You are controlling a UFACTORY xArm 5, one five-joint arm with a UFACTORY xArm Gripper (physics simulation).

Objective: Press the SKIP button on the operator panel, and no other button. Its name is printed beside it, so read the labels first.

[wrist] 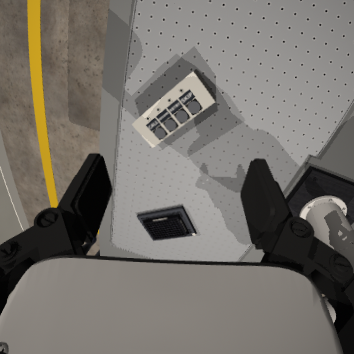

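Seen in the pictures: gripper, fingertip midpoint: (175, 173); arm's base, link origin: (321, 212).
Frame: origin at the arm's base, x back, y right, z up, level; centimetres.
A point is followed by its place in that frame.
The operator panel (201, 90) {x -44.4, y 11.7, z 4.3 cm} is a cream box lying tilted across the upper middle of the wrist view, with a row of several round grey buttons beside dark printed labels. The SKIP label (187, 96) {x -46.2, y 9.5, z 4.4 cm} is at the upper right end, and the SKIP button (193, 106) {x -44.4, y 8.4, z 4.6 cm} is just below it. The button beside it (181, 115) {x -45.6, y 5.8, z 4.6 cm} appears to be labelled RETRY. The button at the lower left end (160, 132) {x -47.9, y 0.4, z 4.6 cm} is labelled CALL. The label between these is too small to read surely. My gripper (175, 173) {x -43.9, y 12.1, z 32.9 cm} is open and empty; its fingertips show lower in the view than the panel, apart from it.
A black square tray with a gridded inside (167, 225) {x -34.4, y -28.3, z 1.3 cm} lies on the perforated grey table top (280, 65) {x -33.4, y 22.4, z -0.9 cm}, below the panel in view. The robot's pale round base (325, 212) {x -4.0, y 2.6, z 4.5 cm} stands on a dark plate (320, 181) {x -8.3, y 7.1, z 0.0 cm} at the right. A yellow floor line (39, 95) runs along the left.
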